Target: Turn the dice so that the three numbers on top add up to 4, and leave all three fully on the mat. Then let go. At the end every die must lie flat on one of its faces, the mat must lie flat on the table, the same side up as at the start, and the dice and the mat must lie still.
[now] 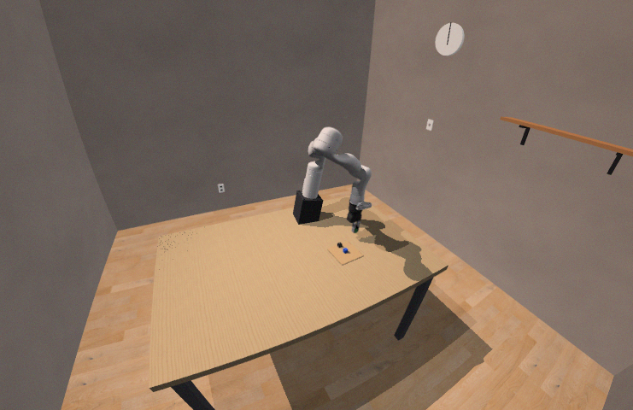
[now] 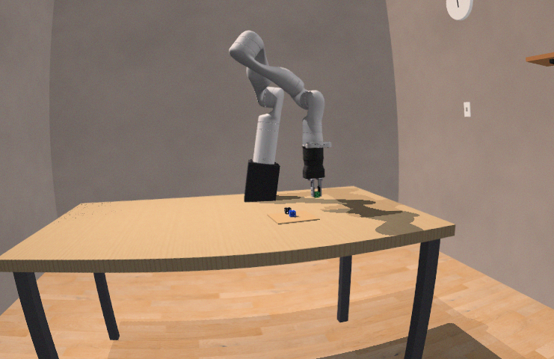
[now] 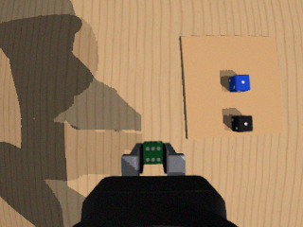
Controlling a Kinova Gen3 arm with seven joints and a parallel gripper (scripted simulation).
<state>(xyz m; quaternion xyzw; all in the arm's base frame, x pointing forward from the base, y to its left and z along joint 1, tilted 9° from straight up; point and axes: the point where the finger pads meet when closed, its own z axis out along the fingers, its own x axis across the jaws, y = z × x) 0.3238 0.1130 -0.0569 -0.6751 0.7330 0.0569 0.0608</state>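
The blue die is 120 mm to the right of my hand, 70 mm ahead of it and 50 mm below it. The rest, counted from my hand: black die 120 mm to the right, 50 mm below, 20 mm ahead; tan mat 120 mm to the right, 70 mm below, 70 mm ahead; green die 10 mm below.
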